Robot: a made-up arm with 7 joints.
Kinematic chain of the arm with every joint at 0, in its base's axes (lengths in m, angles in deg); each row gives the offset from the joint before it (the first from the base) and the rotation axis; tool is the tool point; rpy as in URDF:
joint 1: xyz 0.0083 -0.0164 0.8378 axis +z
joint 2: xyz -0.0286 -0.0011 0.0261 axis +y
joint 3: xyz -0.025 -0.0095 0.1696 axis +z
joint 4: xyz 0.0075 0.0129 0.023 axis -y
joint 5: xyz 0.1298 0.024 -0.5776 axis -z
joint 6: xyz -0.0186 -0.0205 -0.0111 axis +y
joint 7: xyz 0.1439 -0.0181 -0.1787 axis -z
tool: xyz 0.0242 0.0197 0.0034 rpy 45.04 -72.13 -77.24
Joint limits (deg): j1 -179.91..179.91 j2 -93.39..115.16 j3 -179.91..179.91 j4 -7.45..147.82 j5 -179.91..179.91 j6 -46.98..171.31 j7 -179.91..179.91
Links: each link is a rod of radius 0.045 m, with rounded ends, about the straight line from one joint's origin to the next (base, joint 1, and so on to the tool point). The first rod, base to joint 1, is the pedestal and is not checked.
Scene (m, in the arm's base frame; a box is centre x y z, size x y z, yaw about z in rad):
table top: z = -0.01
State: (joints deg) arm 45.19 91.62 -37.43 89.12 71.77 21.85 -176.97
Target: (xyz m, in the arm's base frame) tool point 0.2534 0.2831 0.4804
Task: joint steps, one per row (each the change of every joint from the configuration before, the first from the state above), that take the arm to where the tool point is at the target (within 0.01 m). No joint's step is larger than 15 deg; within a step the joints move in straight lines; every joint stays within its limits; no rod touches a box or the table.
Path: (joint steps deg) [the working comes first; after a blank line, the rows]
Joints at the target: 70.19 35.25 1.98 60.32 102.00 -46.98 -179.91
Straight joint move there: clear.

1: 5.00 -11.27 7.88 -5.76 6.05 -13.77 -0.59
2: 5.00 -11.28 7.88 -5.76 6.04 -13.76 -0.59
3: 5.00 -11.27 7.89 -5.76 6.05 -13.77 -0.58
4: 5.00 -11.28 7.88 -5.76 6.05 -13.76 -0.59
5: 5.00 -11.27 7.88 -5.76 6.04 -13.77 -0.59

